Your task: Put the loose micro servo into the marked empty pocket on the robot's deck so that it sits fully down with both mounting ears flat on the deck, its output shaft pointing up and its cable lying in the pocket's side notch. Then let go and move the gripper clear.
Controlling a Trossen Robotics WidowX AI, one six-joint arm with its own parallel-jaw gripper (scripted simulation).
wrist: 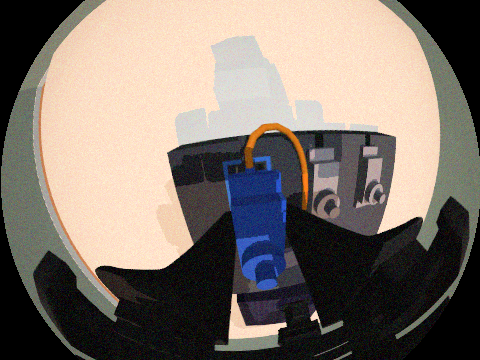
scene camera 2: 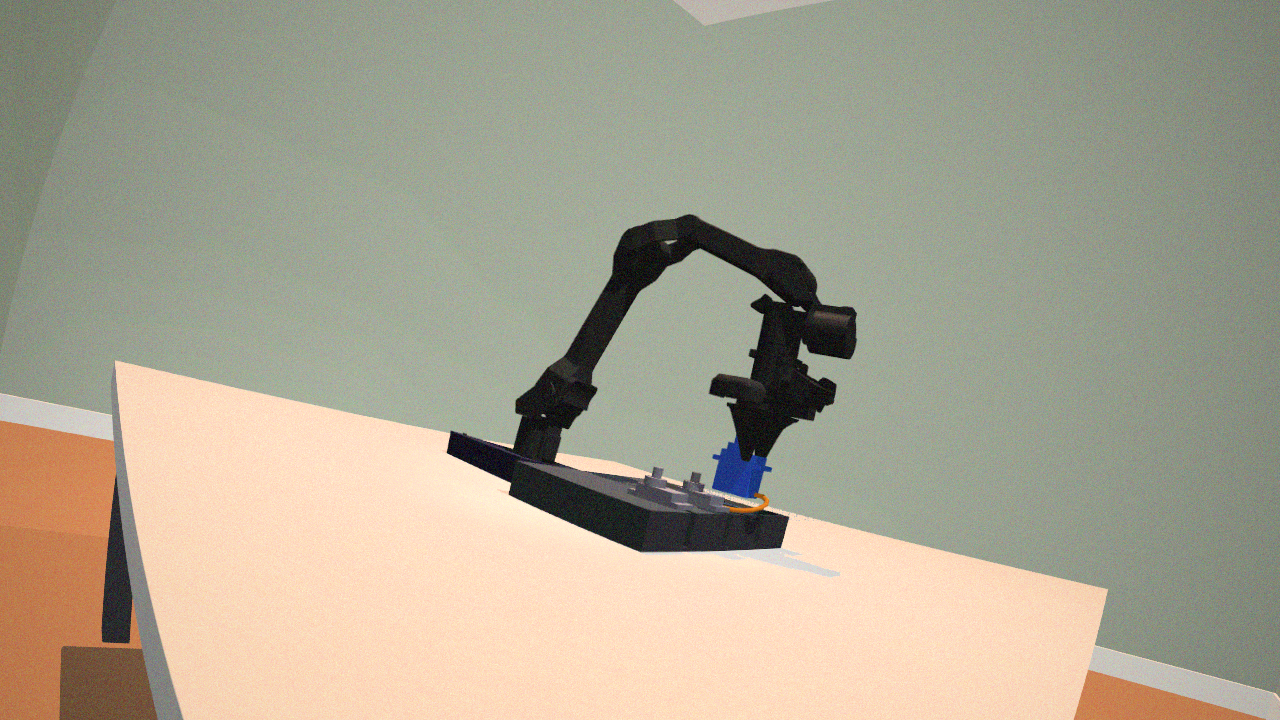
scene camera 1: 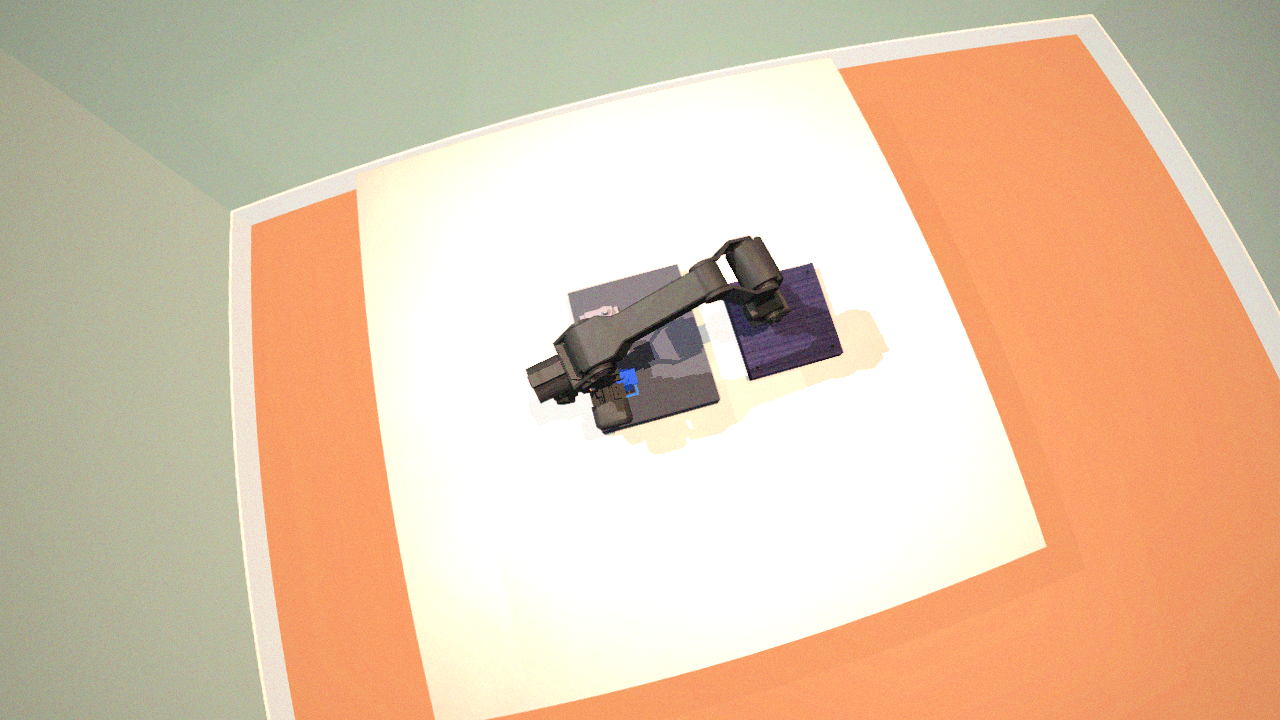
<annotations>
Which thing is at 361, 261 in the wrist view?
The gripper.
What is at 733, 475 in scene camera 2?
A micro servo.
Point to a micro servo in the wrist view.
258, 207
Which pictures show the gripper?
The wrist view, scene camera 2 and scene camera 1: all of them.
</annotations>
